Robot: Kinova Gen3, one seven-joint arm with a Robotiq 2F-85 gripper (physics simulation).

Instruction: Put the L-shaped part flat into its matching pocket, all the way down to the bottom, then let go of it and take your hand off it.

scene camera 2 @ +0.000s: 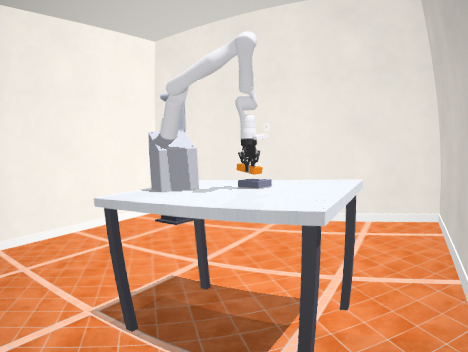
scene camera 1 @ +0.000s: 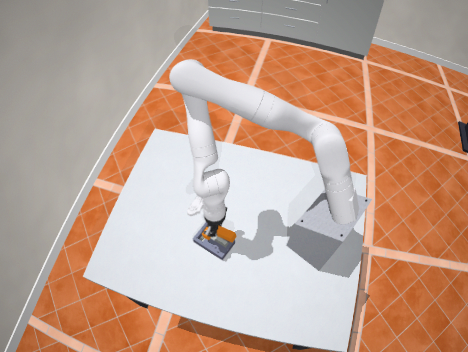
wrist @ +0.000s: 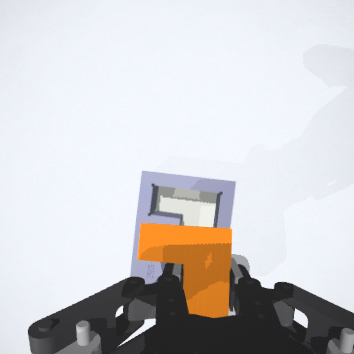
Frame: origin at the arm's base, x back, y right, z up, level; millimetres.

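Seen in the pictures: gripper, fingertip midpoint: [scene camera 2: 250,172] [scene camera 1: 216,231] [wrist: 203,268]; arm's base, origin of the base link: [scene camera 2: 168,135] [scene camera 1: 345,214].
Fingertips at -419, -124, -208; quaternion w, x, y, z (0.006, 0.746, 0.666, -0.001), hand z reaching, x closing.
Offsets run from my fingertips to a thing's top centre, as dx, dy, dz. "spot": to the spot under its first point. Level surfaces: height alone.
The orange L-shaped part @(+18, -17, +43) [scene camera 1: 227,234] [scene camera 2: 256,170] [wrist: 207,295] is held in my gripper [scene camera 1: 213,231] [scene camera 2: 248,168] [wrist: 203,268], which is shut on one arm of the L. The blue-grey tray @(-6, -22, -35) [scene camera 1: 207,249] [scene camera 2: 255,184] [wrist: 226,202] lies on the table below, with a visible gap under the part in scene camera 2. In the wrist view the tray's L-shaped pocket @(spot: -39, +3, -67) [wrist: 200,207] has a pale floor. Its crossbar shows beyond the part, and its leg runs down at the right, turned nearly the same way as the part. The part hides the pocket's lower stretch.
The tray stands on the white table @(dz -72) [scene camera 1: 150,250] [scene camera 2: 220,202]. The arm's grey pedestal [scene camera 1: 320,245] [scene camera 2: 175,167] stands at one side of the table. Grey cabinets [scene camera 1: 295,25] stand at the back beyond the table.
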